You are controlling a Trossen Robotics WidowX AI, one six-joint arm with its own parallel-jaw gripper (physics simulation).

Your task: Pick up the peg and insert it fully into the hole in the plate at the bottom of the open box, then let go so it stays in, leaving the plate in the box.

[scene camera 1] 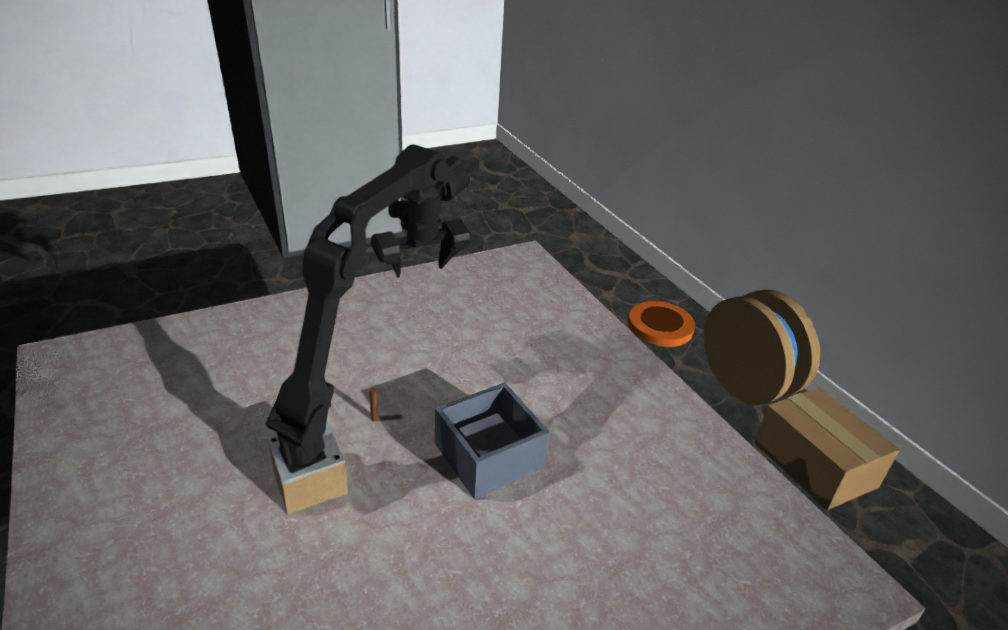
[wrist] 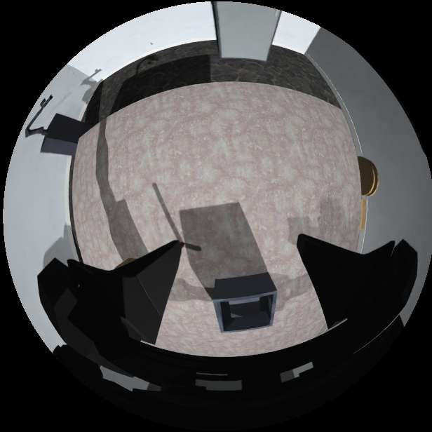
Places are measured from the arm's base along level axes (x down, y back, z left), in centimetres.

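Pixels of known places: gripper, fingertip midpoint: [scene camera 1: 419,271]; arm's base, link origin: [scene camera 1: 302,453].
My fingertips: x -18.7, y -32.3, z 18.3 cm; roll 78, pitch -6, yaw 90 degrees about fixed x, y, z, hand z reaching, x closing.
Observation:
Ahead of a thing's pixels: the offset from my fingertips to its middle. Level surfaces: height alone.
The brown peg @(dy +14.5, dx +23.4, dz -8.0 cm) [scene camera 1: 374,404] stands upright on the table, between the arm's base and the box. In the wrist view a small bit of the peg [wrist: 183,245] shows beside the left fingertip; the rest is hidden. The open blue-grey box @(dy -1.0, dx +22.6, dz -28.2 cm) [scene camera 1: 511,465] [wrist: 218,316] stands to the right of the peg. The plate @(dy -1.0, dx +24.0, dz -28.2 cm) [scene camera 1: 481,426] [wrist: 243,308] lies at the box's bottom, partly hidden by the walls and in shadow; its hole cannot be made out. My gripper [scene camera 1: 420,270] [wrist: 241,244] is open and empty, pointing down, high above the table and well above the peg and box.
The arm's wooden base block [scene camera 1: 315,486] stands left of the box. Beyond the table's right edge are an orange ring [scene camera 1: 636,332], a large spool [scene camera 1: 745,350] and a cardboard box [scene camera 1: 866,476]. A grey cabinet [scene camera 1: 330,111] stands behind the table @(dx +27.4 cm) [scene camera 1: 223,564].

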